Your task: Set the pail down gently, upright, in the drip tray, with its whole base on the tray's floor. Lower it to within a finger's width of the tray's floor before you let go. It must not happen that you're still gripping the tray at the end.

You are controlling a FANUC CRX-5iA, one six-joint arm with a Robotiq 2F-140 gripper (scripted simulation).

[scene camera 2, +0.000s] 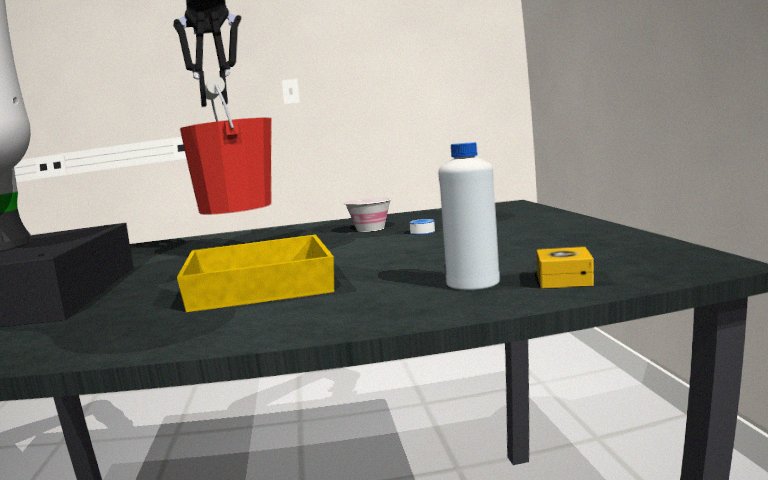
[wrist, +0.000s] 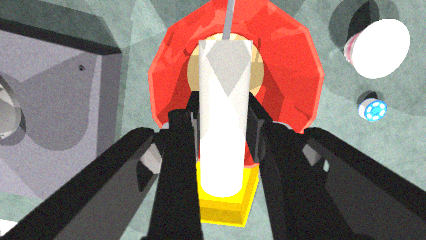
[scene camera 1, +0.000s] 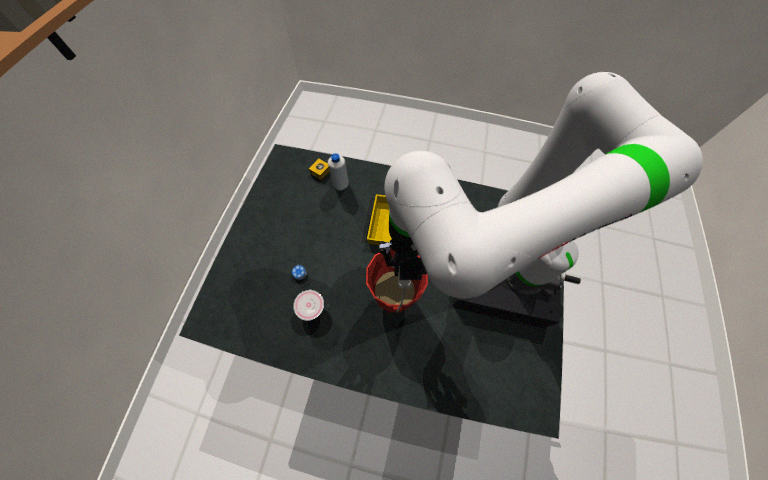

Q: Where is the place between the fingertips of my gripper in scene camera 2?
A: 214,105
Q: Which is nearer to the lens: the yellow drip tray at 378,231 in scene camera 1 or the red pail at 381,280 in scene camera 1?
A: The red pail.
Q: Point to a yellow drip tray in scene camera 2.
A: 293,267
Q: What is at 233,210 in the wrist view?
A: A yellow drip tray.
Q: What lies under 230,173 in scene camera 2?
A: A red pail.
